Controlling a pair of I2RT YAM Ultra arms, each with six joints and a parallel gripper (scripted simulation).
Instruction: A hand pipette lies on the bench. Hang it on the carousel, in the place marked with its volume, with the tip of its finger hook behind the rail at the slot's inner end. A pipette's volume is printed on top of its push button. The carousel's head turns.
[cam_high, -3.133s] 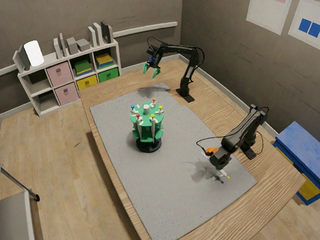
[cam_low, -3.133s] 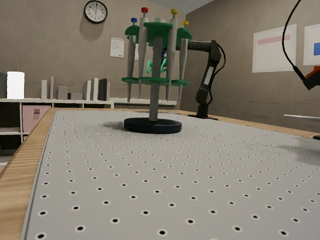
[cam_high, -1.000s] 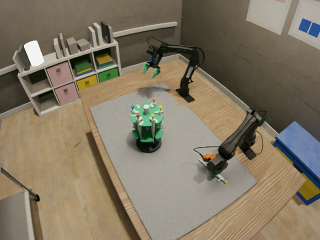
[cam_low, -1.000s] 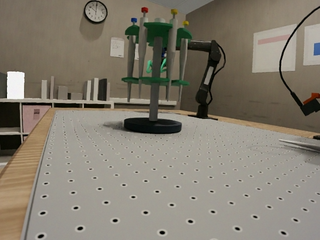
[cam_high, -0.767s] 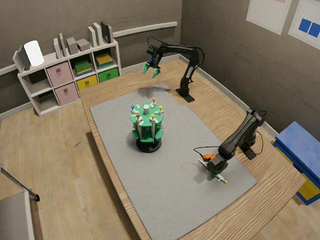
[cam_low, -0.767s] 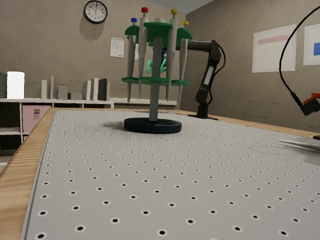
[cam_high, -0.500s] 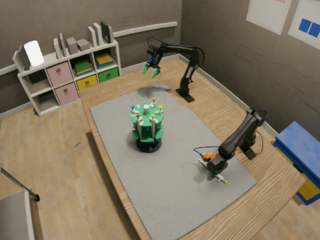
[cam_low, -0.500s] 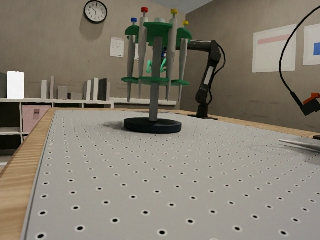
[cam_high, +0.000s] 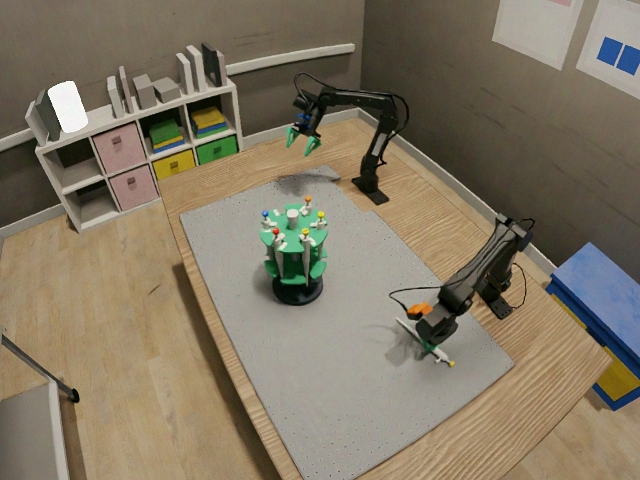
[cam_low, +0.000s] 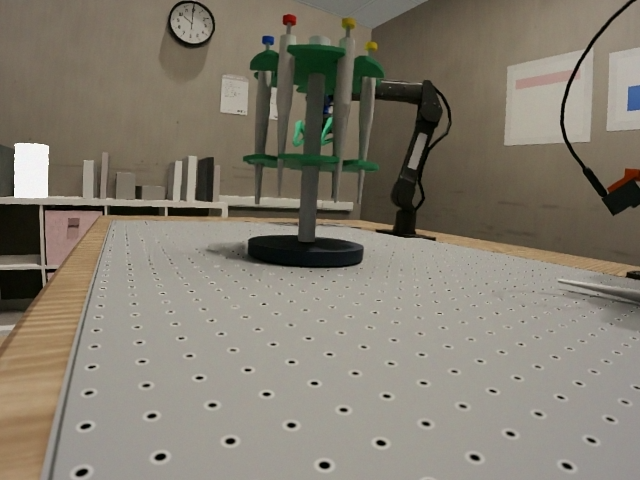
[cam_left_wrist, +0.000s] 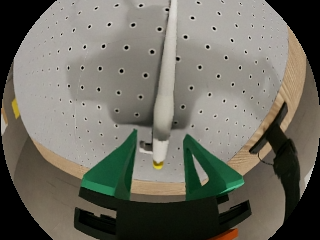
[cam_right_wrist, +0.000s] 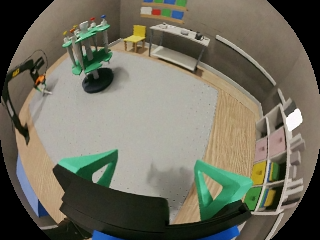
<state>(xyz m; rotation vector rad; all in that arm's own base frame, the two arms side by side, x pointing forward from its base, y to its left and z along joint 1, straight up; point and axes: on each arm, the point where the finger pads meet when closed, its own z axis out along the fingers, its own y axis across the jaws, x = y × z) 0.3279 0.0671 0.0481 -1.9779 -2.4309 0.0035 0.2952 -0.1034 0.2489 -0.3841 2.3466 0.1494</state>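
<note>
My left gripper is now 3 cm above the hand pipette, 2 cm to the left of it and 1 cm short of it.
</note>
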